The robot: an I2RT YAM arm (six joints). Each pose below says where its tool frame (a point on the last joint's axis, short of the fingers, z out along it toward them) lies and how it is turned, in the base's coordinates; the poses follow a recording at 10 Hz.
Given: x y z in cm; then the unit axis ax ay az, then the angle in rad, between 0 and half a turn.
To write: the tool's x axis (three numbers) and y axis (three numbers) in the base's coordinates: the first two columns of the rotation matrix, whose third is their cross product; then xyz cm. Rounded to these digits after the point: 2 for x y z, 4 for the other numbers.
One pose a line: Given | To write
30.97 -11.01 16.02 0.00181 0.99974 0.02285 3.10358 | -0.9993 0.0045 -0.0379 0.0027 0.9989 0.0457 30.97 -11.01 16.02
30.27 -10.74 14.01 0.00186 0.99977 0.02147 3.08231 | -0.9982 0.0050 -0.0592 0.0024 0.9991 0.0430 30.27 -10.74 14.01
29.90 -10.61 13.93 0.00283 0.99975 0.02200 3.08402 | -0.9983 0.0069 -0.0574 0.0044 0.9990 0.0441 29.90 -10.61 13.93
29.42 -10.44 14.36 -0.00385 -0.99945 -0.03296 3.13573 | -1.0000 0.0075 0.0061 0.0079 0.9978 0.0659 29.42 -10.44 14.36
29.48 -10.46 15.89 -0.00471 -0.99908 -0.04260 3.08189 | -0.9982 0.0069 0.0600 0.0119 0.9963 0.0848 29.48 -10.46 15.89
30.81 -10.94 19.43 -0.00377 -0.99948 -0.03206 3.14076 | -1.0000 0.0075 0.0011 0.0076 0.9979 0.0641 30.81 -10.94 19.43
